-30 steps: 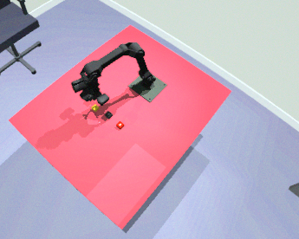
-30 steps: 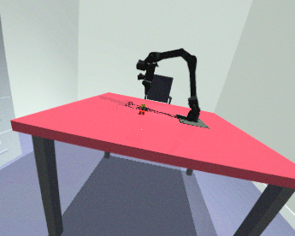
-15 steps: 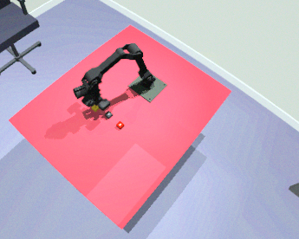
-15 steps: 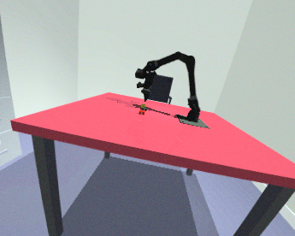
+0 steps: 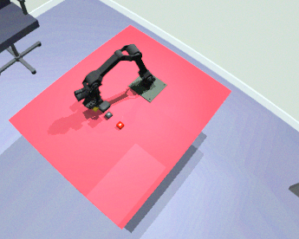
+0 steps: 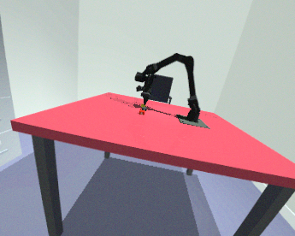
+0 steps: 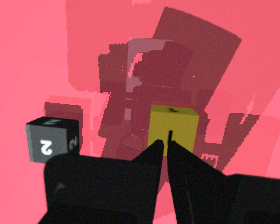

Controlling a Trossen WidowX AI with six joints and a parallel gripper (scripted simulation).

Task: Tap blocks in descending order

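My gripper tip is 10 mm short of the yellow block and 10 mm above it. Also, from my gripper tip: grey block (90 mm to the left, 10 mm below); red block (180 mm to the left, 20 mm ahead, 10 mm below).
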